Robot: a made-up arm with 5 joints. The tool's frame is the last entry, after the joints.
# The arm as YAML. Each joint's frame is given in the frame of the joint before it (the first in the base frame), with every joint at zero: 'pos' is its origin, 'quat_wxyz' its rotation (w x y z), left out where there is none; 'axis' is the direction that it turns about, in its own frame. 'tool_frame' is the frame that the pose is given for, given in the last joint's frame.
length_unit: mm
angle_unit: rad
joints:
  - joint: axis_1
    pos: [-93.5, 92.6, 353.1]
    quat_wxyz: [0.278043, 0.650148, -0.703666, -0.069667]
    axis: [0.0, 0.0, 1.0]
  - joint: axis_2
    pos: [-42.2, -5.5, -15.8]
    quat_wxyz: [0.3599, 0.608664, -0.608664, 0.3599]
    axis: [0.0, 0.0, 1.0]
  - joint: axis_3
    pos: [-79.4, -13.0, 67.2]
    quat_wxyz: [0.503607, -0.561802, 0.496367, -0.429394]
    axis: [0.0, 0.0, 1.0]
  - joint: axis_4
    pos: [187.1, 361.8, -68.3]
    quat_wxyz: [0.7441, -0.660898, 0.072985, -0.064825]
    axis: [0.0, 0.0, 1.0]
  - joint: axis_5
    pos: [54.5, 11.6, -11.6]
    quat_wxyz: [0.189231, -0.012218, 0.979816, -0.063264]
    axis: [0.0, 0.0, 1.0]
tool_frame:
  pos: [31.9, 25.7, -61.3]
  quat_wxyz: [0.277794, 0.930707, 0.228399, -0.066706]
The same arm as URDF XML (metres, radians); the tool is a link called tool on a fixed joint. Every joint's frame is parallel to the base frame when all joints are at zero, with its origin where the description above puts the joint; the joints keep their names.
<robot name="arm">
<link name="base_link"/>
<link name="link1"/>
<link name="link2"/>
<link name="link3"/>
<link name="link4"/>
<link name="link5"/>
<link name="tool"/>
<joint name="axis_1" type="continuous"><parent link="base_link"/><child link="link1"/><origin xyz="-0.0935 0.0926 0.3531"/><axis xyz="-0.481887 -0.263493 -0.835677"/></joint>
<joint name="axis_2" type="continuous"><parent link="link1"/><child link="link2"/><origin xyz="0.0124 0.0436 -0.002"/><axis xyz="1 0 0"/></joint>
<joint name="axis_3" type="continuous"><parent link="link2"/><child link="link3"/><origin xyz="0.0672 0.0115 0.0796"/><axis xyz="-0.124002 -0.162303 -0.978918"/></joint>
<joint name="axis_4" type="continuous"><parent link="link3"/><child link="link4"/><origin xyz="-0.3538 -0.1598 0.1411"/><axis xyz="-0.98417 -0.173695 0.035199"/></joint>
<joint name="axis_5" type="continuous"><parent link="link4"/><child link="link5"/><origin xyz="0.0211 -0.049 0.0199"/><axis xyz="0.971037 -0.221409 -0.089803"/></joint>
<joint name="tool_fixed" type="fixed"><parent link="link5"/><child link="tool"/><origin xyz="-0.0498 0.0489 0.0238" rpy="-2.0593 -0.2153 1.5873"/></joint>
</robot>

